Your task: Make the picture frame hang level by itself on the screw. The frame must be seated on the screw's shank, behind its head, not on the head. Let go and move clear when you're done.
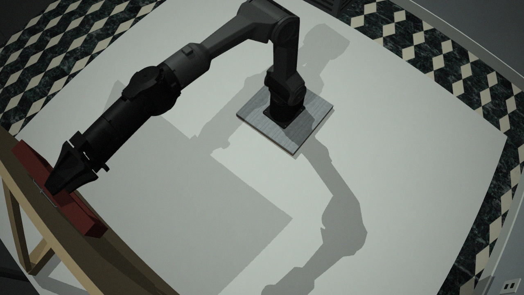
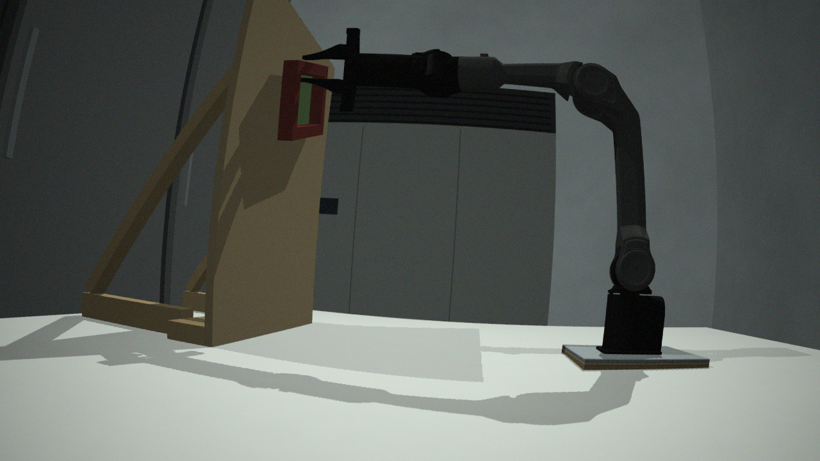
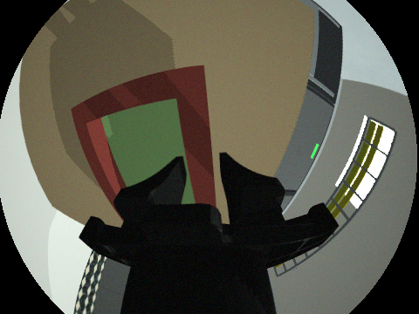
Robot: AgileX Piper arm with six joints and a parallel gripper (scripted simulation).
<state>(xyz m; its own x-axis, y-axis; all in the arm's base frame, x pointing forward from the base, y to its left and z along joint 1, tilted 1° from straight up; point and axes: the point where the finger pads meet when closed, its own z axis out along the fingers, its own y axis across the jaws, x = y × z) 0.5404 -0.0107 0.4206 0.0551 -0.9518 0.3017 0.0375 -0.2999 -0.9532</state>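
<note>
Right now the picture frame is 10 mm ahead of my hand, 20 mm to the right of it and 50 mm below it. The rest, counted from my hand: upright wooden board 30 mm ahead, 10 mm to the right, 170 mm below.
</note>
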